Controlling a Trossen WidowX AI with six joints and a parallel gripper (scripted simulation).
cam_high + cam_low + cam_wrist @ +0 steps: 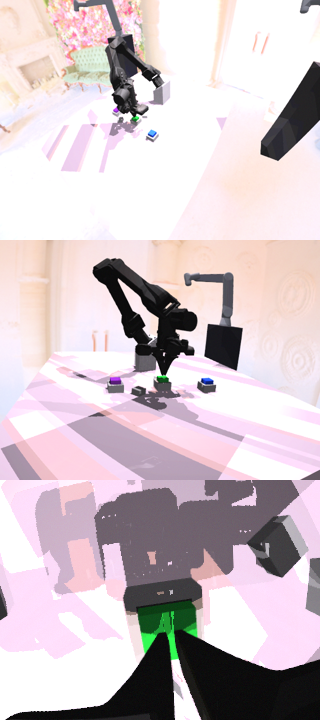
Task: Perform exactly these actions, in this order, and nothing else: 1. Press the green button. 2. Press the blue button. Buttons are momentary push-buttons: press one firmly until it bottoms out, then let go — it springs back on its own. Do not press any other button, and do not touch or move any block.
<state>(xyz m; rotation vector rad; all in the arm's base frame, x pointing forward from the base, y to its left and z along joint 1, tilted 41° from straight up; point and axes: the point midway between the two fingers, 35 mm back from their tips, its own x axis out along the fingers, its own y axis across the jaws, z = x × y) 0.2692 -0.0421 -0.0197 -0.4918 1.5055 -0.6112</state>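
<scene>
The blue button is 5 cm ahead of my gripper tip, 15 cm to the left of it and 1 cm below it. Also, from my gripper tip: green button (1 cm below); then small grey block (3 cm ahead, 9 cm to the right, 4 cm below); then purple button (1 cm behind, 16 cm to the right, 1 cm below).
</scene>
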